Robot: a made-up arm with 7 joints.
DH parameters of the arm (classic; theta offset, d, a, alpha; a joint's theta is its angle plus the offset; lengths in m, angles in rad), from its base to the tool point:
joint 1: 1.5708 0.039 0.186 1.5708
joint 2: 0 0.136 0.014 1.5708
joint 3: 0 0.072 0.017 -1.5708
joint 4: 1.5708 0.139 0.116 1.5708
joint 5: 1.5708 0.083 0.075 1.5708
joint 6: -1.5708 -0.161 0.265 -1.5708
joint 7: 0 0.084 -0.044 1.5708
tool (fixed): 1.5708 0.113 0 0
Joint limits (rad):
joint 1: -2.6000..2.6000
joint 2: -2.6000..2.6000
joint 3: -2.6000..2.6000
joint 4: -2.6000..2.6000
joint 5: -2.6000..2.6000
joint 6: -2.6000..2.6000
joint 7: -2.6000..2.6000
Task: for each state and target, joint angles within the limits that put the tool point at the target. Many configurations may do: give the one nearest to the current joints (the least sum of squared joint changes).
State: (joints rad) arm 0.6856 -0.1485 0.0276 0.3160 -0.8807 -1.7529 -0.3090
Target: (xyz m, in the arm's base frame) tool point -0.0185 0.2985 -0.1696
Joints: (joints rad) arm 0.7161 -0.6452 -0.2159 -0.0853 -0.9844 -2.0827 0.1590
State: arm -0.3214 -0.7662 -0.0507 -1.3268 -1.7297 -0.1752 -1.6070
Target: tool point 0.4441 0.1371 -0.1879
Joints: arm -0.3614 -1.2761 -0.2120 -1.4647 -1.6123 -0.6753 -1.0063
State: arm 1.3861 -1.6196 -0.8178 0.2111 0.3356 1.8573 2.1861
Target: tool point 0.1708 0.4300 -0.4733
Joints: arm 1.2352 -1.6394 -0.5691 0.1525 0.1429 1.7121 2.1662
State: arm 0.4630 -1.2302 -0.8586 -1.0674 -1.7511 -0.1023 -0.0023
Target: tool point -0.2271 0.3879 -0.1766
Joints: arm 0.6658 -1.2185 -0.8804 -1.1469 -1.6852 0.0842 -0.0004
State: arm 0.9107 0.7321 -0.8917 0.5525 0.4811 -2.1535 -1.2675
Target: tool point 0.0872 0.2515 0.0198
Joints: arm 0.1570 0.6813 -0.8616 0.6289 0.4840 -1.6747 -1.0823
